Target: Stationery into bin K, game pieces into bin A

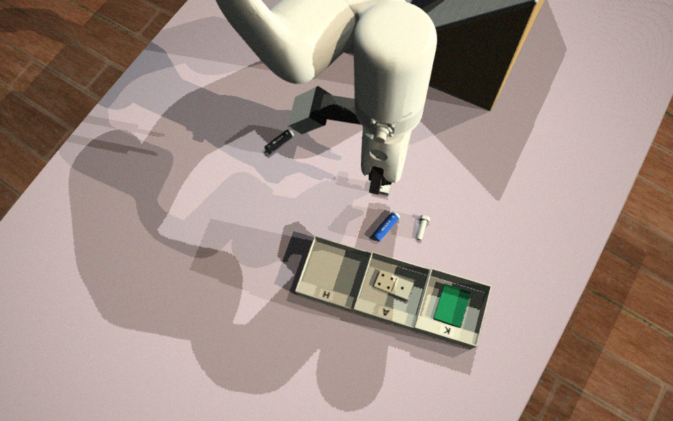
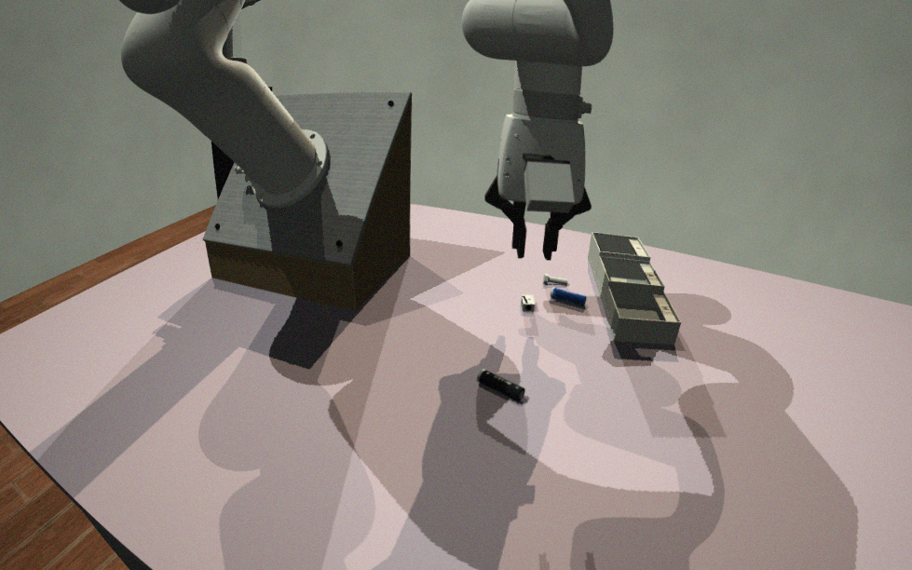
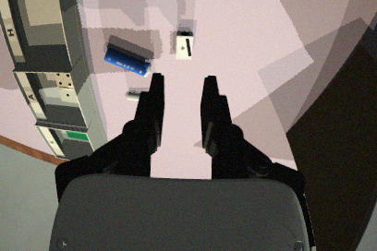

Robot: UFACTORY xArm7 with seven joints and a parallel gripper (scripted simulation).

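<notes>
My hand is 80 mm above the white pencil sharpener. The rest, counted from my hand: domino: 130 mm ahead, 70 mm to the left, 80 mm below; then blue battery: 50 mm ahead, 30 mm to the left, 90 mm below; then bolt: 30 mm ahead, 80 mm to the left, 90 mm below.
</notes>
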